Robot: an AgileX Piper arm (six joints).
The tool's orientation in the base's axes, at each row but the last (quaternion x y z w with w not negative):
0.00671, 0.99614, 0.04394, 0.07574
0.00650, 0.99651, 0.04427, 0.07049
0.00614, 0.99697, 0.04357, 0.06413
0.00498, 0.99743, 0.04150, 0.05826
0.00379, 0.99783, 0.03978, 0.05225
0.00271, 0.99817, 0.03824, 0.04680
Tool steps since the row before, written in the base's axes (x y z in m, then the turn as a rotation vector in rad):
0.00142, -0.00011, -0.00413, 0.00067, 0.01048, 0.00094
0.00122, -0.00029, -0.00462, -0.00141, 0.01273, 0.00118
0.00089, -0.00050, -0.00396, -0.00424, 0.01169, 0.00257
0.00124, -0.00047, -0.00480, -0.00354, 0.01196, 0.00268
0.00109, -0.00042, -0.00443, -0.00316, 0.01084, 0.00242
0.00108, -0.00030, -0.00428, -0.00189, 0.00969, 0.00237
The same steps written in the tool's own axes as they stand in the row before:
-0.00079, -0.00047, 0.00427, -0.00059, 0.01053, 0.00008
-0.00057, -0.00069, 0.00470, 0.00148, 0.01277, -0.00025
-0.00039, -0.00084, 0.00398, 0.00409, 0.01184, -0.00208
-0.00068, -0.00086, 0.00486, 0.00338, 0.01212, -0.00208
-0.00063, -0.00077, 0.00447, 0.00302, 0.01099, -0.00187
-0.00068, -0.00062, 0.00433, 0.00175, 0.00984, -0.00179

